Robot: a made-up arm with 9 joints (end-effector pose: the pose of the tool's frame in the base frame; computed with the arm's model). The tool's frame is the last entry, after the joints. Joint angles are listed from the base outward.
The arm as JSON. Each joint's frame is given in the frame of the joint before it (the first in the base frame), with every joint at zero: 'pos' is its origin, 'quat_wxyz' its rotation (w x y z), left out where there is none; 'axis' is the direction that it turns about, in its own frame. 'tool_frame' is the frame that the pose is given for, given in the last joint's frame.
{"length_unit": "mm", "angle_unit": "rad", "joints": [
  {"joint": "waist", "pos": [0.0, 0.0, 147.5], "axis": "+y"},
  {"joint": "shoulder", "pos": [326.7, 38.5, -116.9], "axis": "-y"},
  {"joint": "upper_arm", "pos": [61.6, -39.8, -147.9], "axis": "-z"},
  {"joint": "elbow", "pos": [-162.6, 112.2, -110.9], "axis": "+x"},
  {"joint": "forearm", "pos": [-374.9, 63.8, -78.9], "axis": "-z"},
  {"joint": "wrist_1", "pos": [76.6, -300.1, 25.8], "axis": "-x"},
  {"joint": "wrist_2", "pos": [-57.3, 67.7, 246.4], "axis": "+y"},
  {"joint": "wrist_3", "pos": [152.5, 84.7, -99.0], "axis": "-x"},
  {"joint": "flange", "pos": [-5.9, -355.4, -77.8], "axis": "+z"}
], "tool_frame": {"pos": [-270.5, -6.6, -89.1]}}
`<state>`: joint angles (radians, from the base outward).
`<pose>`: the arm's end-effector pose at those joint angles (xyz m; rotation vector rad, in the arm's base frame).
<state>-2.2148 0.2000 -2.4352 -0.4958 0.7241 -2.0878 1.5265 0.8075 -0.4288</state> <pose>-0.5533 -0.3332 1.4289 -2.4695 -0.0172 0.9276</pose>
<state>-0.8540 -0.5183 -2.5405 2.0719 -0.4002 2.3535 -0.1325 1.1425 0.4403</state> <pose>0.7704 -0.6099 0.5232 -0.9190 -1.8692 1.8913</pose>
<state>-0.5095 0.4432 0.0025 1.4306 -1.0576 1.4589 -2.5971 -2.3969 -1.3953</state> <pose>0.2277 0.4636 -0.3865 -0.8776 -1.5277 1.9734</pose>
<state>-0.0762 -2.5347 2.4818 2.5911 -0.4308 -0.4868 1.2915 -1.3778 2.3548</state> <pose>-0.6056 0.3591 -0.4854 1.1916 -1.2362 1.0905</pose>
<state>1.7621 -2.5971 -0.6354 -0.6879 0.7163 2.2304 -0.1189 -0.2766 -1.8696</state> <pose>0.0071 -0.5677 -0.3383 0.0196 1.1945 1.3463</pose>
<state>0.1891 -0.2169 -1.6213 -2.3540 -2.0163 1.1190 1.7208 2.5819 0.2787</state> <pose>0.5699 -0.8116 -0.3978 0.0129 0.0701 1.3781</pose>
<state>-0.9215 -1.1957 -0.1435 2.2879 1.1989 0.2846 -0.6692 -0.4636 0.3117</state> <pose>-0.7105 0.3101 0.2160 1.6748 0.6717 -1.0614</pose>
